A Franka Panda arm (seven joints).
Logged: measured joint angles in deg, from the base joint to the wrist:
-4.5, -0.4, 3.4, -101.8, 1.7, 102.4, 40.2
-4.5, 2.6, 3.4, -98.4, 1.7, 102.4, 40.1
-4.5, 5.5, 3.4, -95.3, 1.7, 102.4, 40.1
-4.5, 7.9, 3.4, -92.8, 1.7, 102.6, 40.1
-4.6, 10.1, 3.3, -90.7, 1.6, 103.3, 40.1
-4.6, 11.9, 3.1, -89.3, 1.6, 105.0, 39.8
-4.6, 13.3, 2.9, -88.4, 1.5, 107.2, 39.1
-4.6, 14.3, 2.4, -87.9, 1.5, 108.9, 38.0
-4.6, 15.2, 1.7, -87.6, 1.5, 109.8, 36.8
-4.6, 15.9, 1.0, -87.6, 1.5, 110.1, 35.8
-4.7, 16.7, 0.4, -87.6, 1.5, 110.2, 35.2
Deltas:
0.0, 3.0, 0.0, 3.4, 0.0, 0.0, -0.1
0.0, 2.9, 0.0, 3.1, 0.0, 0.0, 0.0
0.0, 2.4, 0.0, 2.5, 0.0, 0.2, 0.0
-0.1, 2.2, -0.1, 2.1, -0.1, 0.7, 0.0
0.0, 1.8, -0.2, 1.4, 0.0, 1.7, -0.3
0.0, 1.4, -0.2, 0.9, -0.1, 2.2, -0.7
0.0, 1.0, -0.5, 0.5, 0.0, 1.7, -1.1
0.0, 0.9, -0.7, 0.3, 0.0, 0.9, -1.2
0.0, 0.7, -0.7, 0.0, 0.0, 0.3, -1.0
-0.1, 0.8, -0.6, 0.0, 0.0, 0.1, -0.6

